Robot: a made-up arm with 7 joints. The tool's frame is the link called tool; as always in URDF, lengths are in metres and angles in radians. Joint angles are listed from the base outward.
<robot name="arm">
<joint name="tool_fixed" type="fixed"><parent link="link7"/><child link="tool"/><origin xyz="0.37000 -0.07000 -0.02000" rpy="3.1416 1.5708 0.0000"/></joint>
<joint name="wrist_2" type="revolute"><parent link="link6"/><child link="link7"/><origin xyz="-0.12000 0.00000 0.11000" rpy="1.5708 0.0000 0.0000"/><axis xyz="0 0 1"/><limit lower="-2.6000" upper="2.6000"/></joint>
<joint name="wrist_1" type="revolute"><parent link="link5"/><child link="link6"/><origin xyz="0.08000 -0.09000 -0.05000" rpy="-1.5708 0.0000 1.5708"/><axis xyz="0 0 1"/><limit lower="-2.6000" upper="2.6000"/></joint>
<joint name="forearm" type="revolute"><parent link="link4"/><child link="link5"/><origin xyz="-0.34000 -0.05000 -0.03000" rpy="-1.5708 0.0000 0.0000"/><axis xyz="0 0 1"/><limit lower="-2.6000" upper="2.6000"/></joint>
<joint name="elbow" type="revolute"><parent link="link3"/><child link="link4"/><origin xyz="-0.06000 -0.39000 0.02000" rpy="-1.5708 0.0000 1.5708"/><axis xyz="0 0 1"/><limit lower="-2.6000" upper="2.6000"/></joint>
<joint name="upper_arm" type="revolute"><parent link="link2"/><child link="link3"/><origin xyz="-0.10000 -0.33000 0.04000" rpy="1.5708 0.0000 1.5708"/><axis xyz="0 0 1"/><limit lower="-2.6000" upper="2.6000"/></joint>
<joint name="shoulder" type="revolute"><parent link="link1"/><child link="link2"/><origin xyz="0.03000 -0.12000 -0.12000" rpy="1.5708 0.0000 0.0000"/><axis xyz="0 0 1"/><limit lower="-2.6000" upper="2.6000"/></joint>
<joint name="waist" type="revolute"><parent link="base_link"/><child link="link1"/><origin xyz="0.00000 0.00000 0.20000" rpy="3.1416 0.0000 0.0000"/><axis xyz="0 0 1"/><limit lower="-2.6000" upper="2.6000"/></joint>
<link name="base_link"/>
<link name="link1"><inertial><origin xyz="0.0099 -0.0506 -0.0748"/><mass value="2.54"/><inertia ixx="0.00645" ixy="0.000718" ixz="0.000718" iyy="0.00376" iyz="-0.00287" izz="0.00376"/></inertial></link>
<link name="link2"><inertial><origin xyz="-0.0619 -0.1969 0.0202"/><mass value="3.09"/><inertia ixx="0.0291" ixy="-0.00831" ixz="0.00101" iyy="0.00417" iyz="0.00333" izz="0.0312"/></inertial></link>
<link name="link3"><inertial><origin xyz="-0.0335 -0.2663 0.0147"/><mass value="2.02"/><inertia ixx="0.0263" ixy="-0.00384" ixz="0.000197" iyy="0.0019" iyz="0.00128" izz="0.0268"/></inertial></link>
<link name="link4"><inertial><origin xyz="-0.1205 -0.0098 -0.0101"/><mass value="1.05"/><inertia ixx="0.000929" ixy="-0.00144" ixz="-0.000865" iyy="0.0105" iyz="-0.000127" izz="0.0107"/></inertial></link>
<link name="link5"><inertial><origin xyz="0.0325 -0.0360 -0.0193"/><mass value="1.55"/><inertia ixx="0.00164" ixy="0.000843" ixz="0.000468" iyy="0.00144" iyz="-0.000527" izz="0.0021"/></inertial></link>
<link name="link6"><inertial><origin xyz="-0.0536 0.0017 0.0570"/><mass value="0.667"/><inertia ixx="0.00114" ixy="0" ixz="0.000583" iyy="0.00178" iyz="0" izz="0.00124"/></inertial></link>
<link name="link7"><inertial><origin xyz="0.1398 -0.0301 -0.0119"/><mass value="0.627"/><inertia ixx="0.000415" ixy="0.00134" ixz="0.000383" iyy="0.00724" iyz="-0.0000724" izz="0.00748"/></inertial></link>
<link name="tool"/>
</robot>
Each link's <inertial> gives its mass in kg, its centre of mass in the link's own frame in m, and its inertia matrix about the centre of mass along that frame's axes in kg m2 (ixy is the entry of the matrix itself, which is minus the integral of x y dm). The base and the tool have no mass. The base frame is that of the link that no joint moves.
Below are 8 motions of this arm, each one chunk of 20 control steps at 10 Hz.
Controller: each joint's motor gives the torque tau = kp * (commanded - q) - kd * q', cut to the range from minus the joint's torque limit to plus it. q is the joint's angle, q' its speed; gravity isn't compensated. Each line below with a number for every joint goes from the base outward.
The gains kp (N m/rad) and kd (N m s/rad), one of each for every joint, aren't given. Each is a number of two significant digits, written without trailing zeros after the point. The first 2 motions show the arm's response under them.
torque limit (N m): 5.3 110 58 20 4.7 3.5 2.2
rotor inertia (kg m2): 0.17 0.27 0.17 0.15 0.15 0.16 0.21
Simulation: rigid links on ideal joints. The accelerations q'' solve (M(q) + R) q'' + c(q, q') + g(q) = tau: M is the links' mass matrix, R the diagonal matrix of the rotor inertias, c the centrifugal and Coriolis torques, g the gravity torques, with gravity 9.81 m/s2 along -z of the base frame. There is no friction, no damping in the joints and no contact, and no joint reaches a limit. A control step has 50 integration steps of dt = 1/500 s. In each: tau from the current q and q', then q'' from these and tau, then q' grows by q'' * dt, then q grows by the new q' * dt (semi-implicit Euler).
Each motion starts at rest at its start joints. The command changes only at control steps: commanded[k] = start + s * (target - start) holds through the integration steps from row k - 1 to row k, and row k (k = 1, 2, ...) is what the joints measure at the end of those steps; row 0 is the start. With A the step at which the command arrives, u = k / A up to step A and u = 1 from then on. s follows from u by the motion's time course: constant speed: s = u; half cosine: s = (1 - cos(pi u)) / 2; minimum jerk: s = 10 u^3 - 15 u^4 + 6 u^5; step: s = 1 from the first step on.
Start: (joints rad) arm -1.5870 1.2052 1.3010 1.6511 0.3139 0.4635 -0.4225
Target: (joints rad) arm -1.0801 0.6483 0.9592 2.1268 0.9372 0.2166 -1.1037
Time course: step
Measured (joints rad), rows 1 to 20:
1: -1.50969 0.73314 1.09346 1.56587 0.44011 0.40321 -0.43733
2: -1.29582 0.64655 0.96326 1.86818 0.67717 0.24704 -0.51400
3: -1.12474 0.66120 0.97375 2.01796 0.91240 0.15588 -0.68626
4: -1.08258 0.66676 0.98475 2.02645 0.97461 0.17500 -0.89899
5: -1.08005 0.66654 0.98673 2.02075 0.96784 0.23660 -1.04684
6: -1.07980 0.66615 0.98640 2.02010 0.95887 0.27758 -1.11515
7: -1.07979 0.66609 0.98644 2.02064 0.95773 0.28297 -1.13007
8: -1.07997 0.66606 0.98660 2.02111 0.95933 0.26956 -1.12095
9: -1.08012 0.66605 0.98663 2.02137 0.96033 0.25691 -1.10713
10: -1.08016 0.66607 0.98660 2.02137 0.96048 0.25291 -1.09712
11: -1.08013 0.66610 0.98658 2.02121 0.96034 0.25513 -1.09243
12: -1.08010 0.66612 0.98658 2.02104 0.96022 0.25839 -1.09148
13: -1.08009 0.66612 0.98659 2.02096 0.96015 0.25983 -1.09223
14: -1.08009 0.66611 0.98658 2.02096 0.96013 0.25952 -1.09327
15: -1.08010 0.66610 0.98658 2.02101 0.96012 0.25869 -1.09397
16: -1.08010 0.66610 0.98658 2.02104 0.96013 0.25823 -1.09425
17: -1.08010 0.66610 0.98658 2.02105 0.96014 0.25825 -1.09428
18: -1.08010 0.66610 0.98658 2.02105 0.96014 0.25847 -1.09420
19: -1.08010 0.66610 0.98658 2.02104 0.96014 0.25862 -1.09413
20: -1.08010 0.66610 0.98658 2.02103 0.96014 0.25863 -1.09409
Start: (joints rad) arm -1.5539 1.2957 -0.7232 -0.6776 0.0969 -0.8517 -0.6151
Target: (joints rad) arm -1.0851 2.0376 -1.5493 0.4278 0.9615 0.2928 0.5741
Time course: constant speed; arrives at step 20
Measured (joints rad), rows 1 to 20:
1: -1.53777 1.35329 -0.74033 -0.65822 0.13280 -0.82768 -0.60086
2: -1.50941 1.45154 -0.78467 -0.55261 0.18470 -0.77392 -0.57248
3: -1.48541 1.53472 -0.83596 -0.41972 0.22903 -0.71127 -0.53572
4: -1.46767 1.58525 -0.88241 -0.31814 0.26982 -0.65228 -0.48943
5: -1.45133 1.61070 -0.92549 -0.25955 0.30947 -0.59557 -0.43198
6: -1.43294 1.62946 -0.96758 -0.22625 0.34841 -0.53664 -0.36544
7: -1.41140 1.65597 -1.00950 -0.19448 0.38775 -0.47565 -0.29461
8: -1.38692 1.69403 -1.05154 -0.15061 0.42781 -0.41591 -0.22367
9: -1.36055 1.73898 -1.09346 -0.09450 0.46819 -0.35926 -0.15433
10: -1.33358 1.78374 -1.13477 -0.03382 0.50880 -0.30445 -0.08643
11: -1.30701 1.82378 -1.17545 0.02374 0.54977 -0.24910 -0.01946
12: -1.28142 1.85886 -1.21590 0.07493 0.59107 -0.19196 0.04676
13: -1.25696 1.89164 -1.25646 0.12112 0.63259 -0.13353 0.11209
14: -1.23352 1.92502 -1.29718 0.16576 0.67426 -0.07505 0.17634
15: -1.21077 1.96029 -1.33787 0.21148 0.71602 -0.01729 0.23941
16: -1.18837 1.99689 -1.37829 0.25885 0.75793 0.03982 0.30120
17: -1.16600 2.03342 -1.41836 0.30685 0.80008 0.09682 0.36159
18: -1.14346 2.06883 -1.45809 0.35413 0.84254 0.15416 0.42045
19: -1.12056 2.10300 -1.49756 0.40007 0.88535 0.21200 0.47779
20: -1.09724 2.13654 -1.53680 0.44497 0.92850 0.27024 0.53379
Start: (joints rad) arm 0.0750 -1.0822 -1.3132 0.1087 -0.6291 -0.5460 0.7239
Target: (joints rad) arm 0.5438 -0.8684 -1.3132 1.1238 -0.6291 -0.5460 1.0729
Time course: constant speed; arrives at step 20
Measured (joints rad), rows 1 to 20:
1: 0.08456 -1.12230 -1.30323 0.13013 -0.62236 -0.54765 0.72270
2: 0.09641 -1.17703 -1.30025 0.10600 -0.61672 -0.54701 0.72108
3: 0.11327 -1.20532 -1.30041 0.06998 -0.61879 -0.53911 0.72489
4: 0.13561 -1.20038 -1.30121 0.07327 -0.62169 -0.53000 0.73538
5: 0.16242 -1.17137 -1.30306 0.12724 -0.62163 -0.52714 0.75138
6: 0.19280 -1.13400 -1.30560 0.21608 -0.61885 -0.53194 0.77051
7: 0.22546 -1.10226 -1.30808 0.31566 -0.61462 -0.54035 0.78990
8: 0.25795 -1.08286 -1.31025 0.40620 -0.61010 -0.54728 0.80740
9: 0.28751 -1.07437 -1.31184 0.47853 -0.60624 -0.55011 0.82236
10: 0.31246 -1.07058 -1.31233 0.53475 -0.60361 -0.54932 0.83548
11: 0.33297 -1.06533 -1.31141 0.58367 -0.60236 -0.54718 0.84820
12: 0.35075 -1.05551 -1.30942 0.63433 -0.60225 -0.54587 0.86192
13: 0.36827 -1.04140 -1.30723 0.69158 -0.60272 -0.54638 0.87744
14: 0.38779 -1.02527 -1.30580 0.75540 -0.60314 -0.54843 0.89473
15: 0.41046 -1.00946 -1.30570 0.82293 -0.60303 -0.55107 0.91319
16: 0.43589 -0.99522 -1.30683 0.89093 -0.60230 -0.55347 0.93203
17: 0.46253 -0.98239 -1.30847 0.95746 -0.60126 -0.55528 0.95073
18: 0.48857 -0.97004 -1.30978 1.02222 -0.60045 -0.55664 0.96920
19: 0.51296 -0.95736 -1.31029 1.08582 -0.60027 -0.55791 0.98769
20: 0.53578 -0.94418 -1.31014 1.14896 -0.60075 -0.55934 1.00655

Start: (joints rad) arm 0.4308 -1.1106 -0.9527 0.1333 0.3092 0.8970 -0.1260
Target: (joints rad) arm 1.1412 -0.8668 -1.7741 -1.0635 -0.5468 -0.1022 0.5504
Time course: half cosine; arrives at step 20
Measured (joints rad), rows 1 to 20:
1: 0.43400 -1.15279 -0.94370 0.12719 0.31722 0.89428 -0.13166
2: 0.43271 -1.21218 -0.94740 0.05164 0.31407 0.88894 -0.14140
3: 0.43481 -1.23850 -0.96492 -0.04691 0.28852 0.87515 -0.13963
4: 0.44216 -1.22724 -0.99596 -0.11988 0.25151 0.84378 -0.12163
5: 0.45660 -1.19565 -1.03727 -0.16578 0.20786 0.79236 -0.09040
6: 0.47893 -1.16314 -1.08629 -0.20658 0.15835 0.72634 -0.05092
7: 0.50930 -1.14006 -1.14134 -0.26295 0.10236 0.65362 -0.00629
8: 0.54718 -1.12660 -1.20171 -0.34268 0.03923 0.57922 0.04309
9: 0.59240 -1.11753 -1.26623 -0.44115 -0.03015 0.50419 0.09778
10: 0.64561 -1.10731 -1.33319 -0.54793 -0.10309 0.42769 0.15722
11: 0.70810 -1.09299 -1.40074 -0.65330 -0.17631 0.34955 0.21922
12: 0.78149 -1.07472 -1.46721 -0.75144 -0.24713 0.27130 0.28080
13: 0.86547 -1.05457 -1.53302 -0.84077 -0.31351 0.19557 0.33926
14: 0.95423 -1.03483 -1.59983 -0.92203 -0.37326 0.12540 0.39257
15: 1.04104 -1.01738 -1.66104 -0.99588 -0.42479 0.06359 0.43933
16: 1.12555 -1.00335 -1.70930 -1.06209 -0.46940 0.01118 0.47961
17: 1.20579 -0.99261 -1.74698 -1.11885 -0.50679 -0.03163 0.51373
18: 1.28063 -0.98475 -1.77519 -1.16384 -0.53532 -0.06404 0.54144
19: 1.34975 -0.97954 -1.79346 -1.19525 -0.55393 -0.08506 0.56207
20: 1.41288 -0.97712 -1.80135 -1.21201 -0.56215 -0.09400 0.57491

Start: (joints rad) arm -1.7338 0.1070 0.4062 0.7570 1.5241 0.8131 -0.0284
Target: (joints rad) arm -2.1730 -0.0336 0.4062 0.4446 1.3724 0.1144 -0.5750
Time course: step
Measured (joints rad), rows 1 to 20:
1: -1.85235 -0.03098 0.45553 0.56357 1.45105 0.70874 -0.09116
2: -1.99516 -0.04258 0.48728 0.41939 1.40977 0.41111 -0.26401
3: -2.11939 -0.03535 0.49770 0.39562 1.41698 0.08734 -0.45603
4: -2.17802 -0.03539 0.49691 0.41679 1.42326 -0.04830 -0.57481
5: -2.18898 -0.03583 0.49280 0.42407 1.42240 -0.00076 -0.61905
6: -2.18145 -0.03664 0.48984 0.41541 1.42049 0.10221 -0.61961
7: -2.17351 -0.03712 0.48913 0.40552 1.41988 0.15858 -0.60543
8: -2.17052 -0.03717 0.48965 0.40120 1.42015 0.15598 -0.59253
9: -2.17110 -0.03702 0.49015 0.40136 1.42050 0.12958 -0.58550
10: -2.17252 -0.03690 0.49030 0.40288 1.42058 0.11101 -0.58328
11: -2.17331 -0.03687 0.49025 0.40388 1.42047 0.10860 -0.58354
12: -2.17338 -0.03689 0.49019 0.40407 1.42037 0.11482 -0.58452
13: -2.17315 -0.03692 0.49018 0.40386 1.42034 0.12048 -0.58536
14: -2.17297 -0.03693 0.49019 0.40365 1.42035 0.12200 -0.58583
15: -2.17292 -0.03693 0.49019 0.40358 1.42037 0.12069 -0.58597
16: -2.17296 -0.03692 0.49019 0.40360 1.42039 0.11907 -0.58593
17: -2.17300 -0.03692 0.49019 0.40365 1.42039 0.11843 -0.58585
18: -2.17302 -0.03692 0.49019 0.40367 1.42038 0.11866 -0.58578
19: -2.17301 -0.03692 0.49019 0.40367 1.42038 0.11910 -0.58575
20: -2.17300 -0.03692 0.49019 0.40366 1.42038 0.11933 -0.58574

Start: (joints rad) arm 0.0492 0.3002 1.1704 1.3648 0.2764 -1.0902 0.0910
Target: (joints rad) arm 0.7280 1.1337 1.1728 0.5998 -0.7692 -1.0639 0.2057
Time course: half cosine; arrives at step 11
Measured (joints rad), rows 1 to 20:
1: 0.05470 0.32349 1.19281 1.31187 0.25971 -1.09130 0.09779
2: 0.08090 0.37756 1.20839 1.23213 0.20665 -1.09364 0.11238
3: 0.13177 0.45459 1.20837 1.16209 0.11397 -1.09433 0.13066
4: 0.20252 0.55315 1.20457 1.09191 -0.01031 -1.09153 0.15115
5: 0.28790 0.66649 1.20141 1.01139 -0.15600 -1.08582 0.17334
6: 0.38284 0.78502 1.19852 0.92261 -0.31057 -1.07842 0.19596
7: 0.47991 0.89877 1.19588 0.83387 -0.45984 -1.07028 0.21646
8: 0.56976 0.99841 1.19454 0.75378 -0.59139 -1.06267 0.23246
9: 0.64383 1.07576 1.19498 0.68937 -0.69598 -1.05706 0.24305
10: 0.69708 1.12471 1.19644 0.64553 -0.76686 -1.05428 0.24873
11: 0.72538 1.14142 1.19798 0.62476 -0.79937 -1.05392 0.25065
12: 0.73235 1.13935 1.19726 0.62740 -0.80369 -1.05533 0.25028
13: 0.73005 1.13657 1.19387 0.64144 -0.80002 -1.05772 0.24884
14: 0.72744 1.13596 1.19127 0.65076 -0.79783 -1.05966 0.24708
15: 0.72682 1.13643 1.19109 0.65238 -0.79769 -1.06014 0.24578
16: 0.72741 1.13695 1.19207 0.65032 -0.79830 -1.05946 0.24533
17: 0.72804 1.13714 1.19275 0.64835 -0.79874 -1.05859 0.24551
18: 0.72824 1.13709 1.19279 0.64772 -0.79880 -1.05820 0.24584
19: 0.72814 1.13698 1.19256 0.64798 -0.79867 -1.05832 0.24604
20: 0.72801 1.13693 1.19241 0.64839 -0.79857 -1.05861 0.24608

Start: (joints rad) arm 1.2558 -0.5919 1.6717 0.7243 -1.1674 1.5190 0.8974
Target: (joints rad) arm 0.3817 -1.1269 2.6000 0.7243 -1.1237 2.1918 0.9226
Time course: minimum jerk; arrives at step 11
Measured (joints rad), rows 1 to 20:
1: 1.25623 -0.59523 1.67362 0.66222 -1.16697 1.51851 0.90021
2: 1.24492 -0.60310 1.69116 0.57735 -1.16049 1.52945 0.91121
3: 1.22330 -0.64376 1.74757 0.52616 -1.15114 1.56888 0.92483
4: 1.19127 -0.71497 1.85101 0.51564 -1.14377 1.64215 0.93369
5: 1.15682 -0.80448 1.99359 0.52575 -1.14000 1.74419 0.93679
6: 1.11805 -0.89992 2.15258 0.54091 -1.13678 1.86280 0.93657
7: 1.06788 -0.98966 2.30455 0.55578 -1.13223 1.98179 0.93551
8: 0.99531 -1.06283 2.43038 0.56771 -1.12704 2.08425 0.93501
9: 0.88831 -1.11163 2.51690 0.57339 -1.12241 2.15656 0.93553
10: 0.73959 -1.13441 2.56055 0.57183 -1.11885 2.19249 0.93664
11: 0.55262 -1.13846 2.57194 0.56511 -1.11608 2.19689 0.93738
12: 0.37333 -1.14025 2.58492 0.55461 -1.11685 2.18830 0.94063
13: 0.21012 -1.14096 2.58816 0.55106 -1.11948 2.18142 0.94620
14: 0.06275 -1.14091 2.58487 0.55435 -1.11841 2.18082 0.94946
15: -0.06453 -1.14086 2.58228 0.55997 -1.11660 2.18404 0.94946
16: -0.17102 -1.14091 2.58090 0.56529 -1.11569 2.18711 0.94766
17: -0.25701 -1.14093 2.57983 0.56946 -1.11519 2.18834 0.94553
18: -0.32246 -1.14091 2.57886 0.57251 -1.11472 2.18825 0.94375
19: -0.36718 -1.14089 2.57811 0.57466 -1.11431 2.18791 0.94250
20: -0.39104 -1.14088 2.57764 0.57613 -1.11404 2.18789 0.94173

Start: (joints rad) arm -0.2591 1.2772 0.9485 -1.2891 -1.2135 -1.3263 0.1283
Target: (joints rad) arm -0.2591 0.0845 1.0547 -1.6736 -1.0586 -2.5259 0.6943
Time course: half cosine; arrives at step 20
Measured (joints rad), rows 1 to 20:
1: -0.26238 1.27735 0.95794 -1.24934 -1.20348 -1.33102 0.12642
2: -0.26265 1.24846 0.96512 -1.20220 -1.19553 -1.34887 0.12553
3: -0.26110 1.20788 0.97318 -1.17533 -1.19265 -1.38201 0.13192
4: -0.26003 1.15750 0.98092 -1.17419 -1.18928 -1.42888 0.14745
5: -0.26004 1.09602 0.98843 -1.19004 -1.18375 -1.48723 0.17129
6: -0.26038 1.02336 0.99700 -1.21276 -1.17662 -1.55569 0.20196
7: -0.26025 0.94087 1.00738 -1.23670 -1.16869 -1.63331 0.23841
8: -0.25956 0.85086 1.01918 -1.26041 -1.16030 -1.71860 0.27988
9: -0.25875 0.75604 1.03142 -1.28447 -1.15142 -1.80934 0.32553
10: -0.25823 0.65907 1.04324 -1.30964 -1.14199 -1.90291 0.37414
11: -0.25811 0.56239 1.05422 -1.33604 -1.13214 -1.99679 0.42424
12: -0.25825 0.46834 1.06422 -1.36311 -1.12217 -2.08867 0.47431
13: -0.25848 0.37914 1.07318 -1.39001 -1.11239 -2.17639 0.52291
14: -0.25870 0.29696 1.08103 -1.41590 -1.10311 -2.25788 0.56872
15: -0.25887 0.22379 1.08765 -1.44000 -1.09457 -2.33114 0.61057
16: -0.25900 0.16140 1.09299 -1.46161 -1.08703 -2.39436 0.64746
17: -0.25907 0.11126 1.09704 -1.48010 -1.08072 -2.44598 0.67857
18: -0.25909 0.07454 1.09982 -1.49488 -1.07584 -2.48474 0.70331
19: -0.25903 0.05209 1.10136 -1.50543 -1.07256 -2.50970 0.72131
20: -0.25891 0.04441 1.10170 -1.51139 -1.07101 -2.52028 0.73235

